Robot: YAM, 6 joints.
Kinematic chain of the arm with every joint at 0, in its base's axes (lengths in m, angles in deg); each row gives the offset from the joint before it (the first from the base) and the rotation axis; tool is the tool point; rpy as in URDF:
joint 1: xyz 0 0 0.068 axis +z
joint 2: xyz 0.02 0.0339 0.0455 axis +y
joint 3: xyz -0.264 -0.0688 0 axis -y
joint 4: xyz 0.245 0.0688 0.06 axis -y
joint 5: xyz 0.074 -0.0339 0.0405 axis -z
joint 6: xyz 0.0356 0 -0.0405 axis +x
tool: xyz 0 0 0 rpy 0 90 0
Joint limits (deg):
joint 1: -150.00..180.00
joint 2: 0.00..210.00
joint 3: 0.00..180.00
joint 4: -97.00..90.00
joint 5: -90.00..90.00
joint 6: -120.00..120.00
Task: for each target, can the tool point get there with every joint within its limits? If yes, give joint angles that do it. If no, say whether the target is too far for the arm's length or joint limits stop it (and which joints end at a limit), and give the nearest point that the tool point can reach.
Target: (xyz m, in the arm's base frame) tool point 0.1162 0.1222 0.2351
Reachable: yes | joints 57.72 46.27 26.01 -7.49 68.03 -82.56
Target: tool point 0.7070 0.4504 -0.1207
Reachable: no: too far | nearest point 0.5243 0.3340 -0.0587 | short by 0.225 m
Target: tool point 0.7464 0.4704 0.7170
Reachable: no: too far | nearest point 0.4507 0.2840 0.4724 | short by 0.427 m
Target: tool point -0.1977 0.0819 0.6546
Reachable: yes | joints -31.14 51.87 136.97 24.34 64.48 -49.13
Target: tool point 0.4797 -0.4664 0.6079
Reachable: no: too far | nearest point 0.3713 -0.3610 0.4927 | short by 0.190 m
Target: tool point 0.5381 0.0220 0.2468
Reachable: yes | joints -0.33 131.35 103.20 26.90 -44.72 -53.39
